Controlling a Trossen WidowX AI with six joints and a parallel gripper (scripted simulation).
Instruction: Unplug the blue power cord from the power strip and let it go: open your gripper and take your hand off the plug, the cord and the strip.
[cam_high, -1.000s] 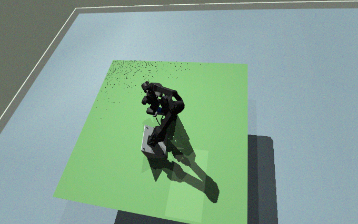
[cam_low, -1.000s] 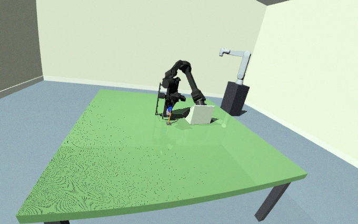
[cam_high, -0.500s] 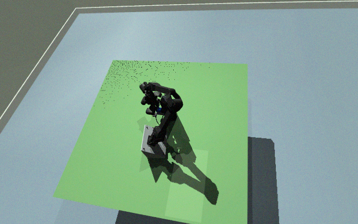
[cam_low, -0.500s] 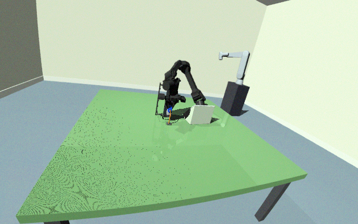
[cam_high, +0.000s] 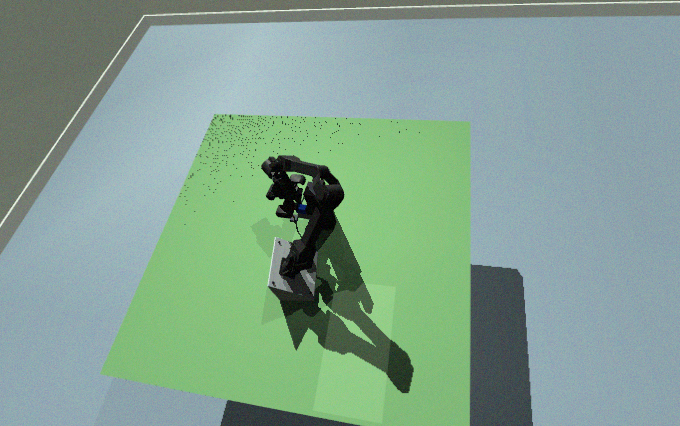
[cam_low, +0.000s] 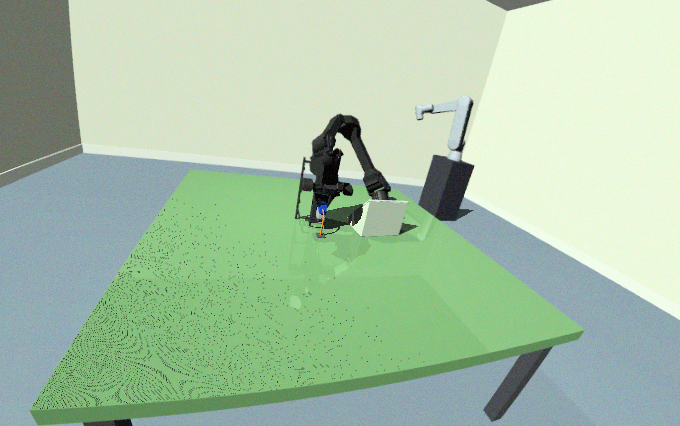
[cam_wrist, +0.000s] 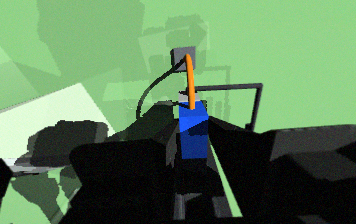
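The blue plug lies 3 cm to the right of my gripper tip. From my gripper tip the other things lie so: grey block 1 cm ahead, 4 cm to the left, 10 cm below.
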